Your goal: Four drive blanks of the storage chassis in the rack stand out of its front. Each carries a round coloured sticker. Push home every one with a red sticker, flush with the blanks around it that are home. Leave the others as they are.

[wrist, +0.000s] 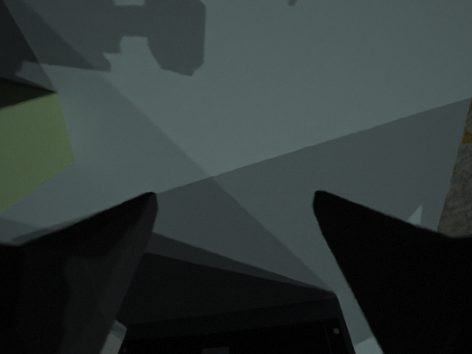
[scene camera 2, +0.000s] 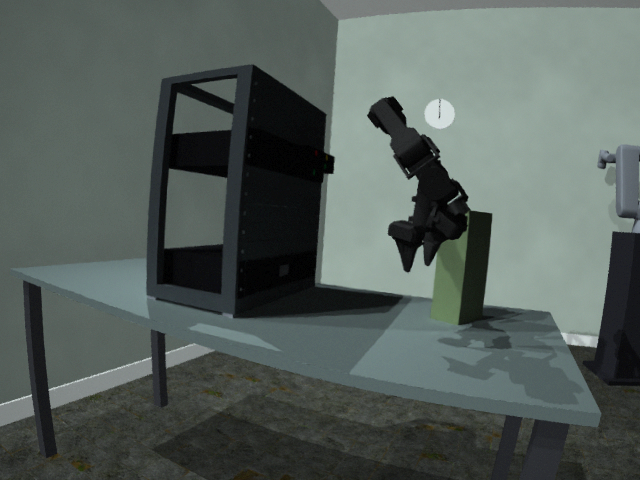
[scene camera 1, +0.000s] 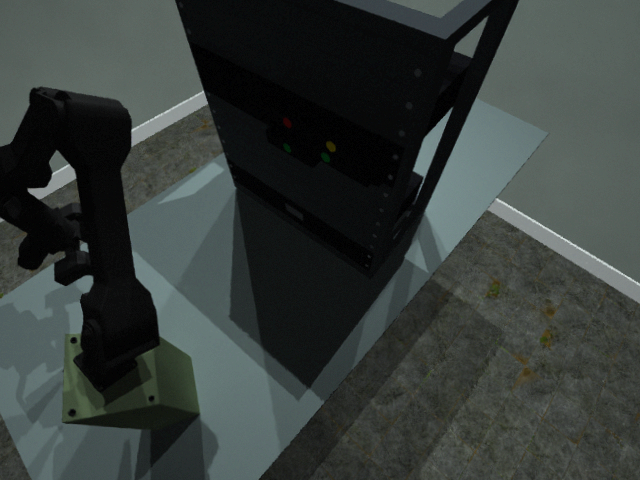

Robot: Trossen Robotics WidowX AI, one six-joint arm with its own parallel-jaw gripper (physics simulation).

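The dark storage chassis (scene camera 1: 232, 85) (scene camera 2: 279, 155) sits in the upper part of the rack. A blank with a red sticker (scene camera 1: 286, 122) (scene camera 2: 316, 152) stands out at upper left, seen from the front. A blank with a green sticker (scene camera 1: 286, 148) (scene camera 2: 314, 172) is below it. A blank with a yellow sticker (scene camera 1: 330, 146) (scene camera 2: 326, 157) and another with a green sticker (scene camera 1: 325, 157) (scene camera 2: 326, 165) stand out further right. The dark surfaces hide how far each protrudes. My gripper (scene camera 2: 417, 267) (wrist: 236, 199) is open and empty, pointing down, well in front of the rack and below the stickers.
The rack (scene camera 1: 444, 170) (scene camera 2: 235, 206) stands on the pale table (scene camera 1: 217, 382) (scene camera 2: 320, 351). The arm is mounted on a green pedestal (scene camera 1: 175, 382) (scene camera 2: 449, 289) (wrist: 30, 145). A dark lower unit (scene camera 1: 330, 232) (scene camera 2: 258, 279) fills the rack's bottom. Walls stand beyond the table.
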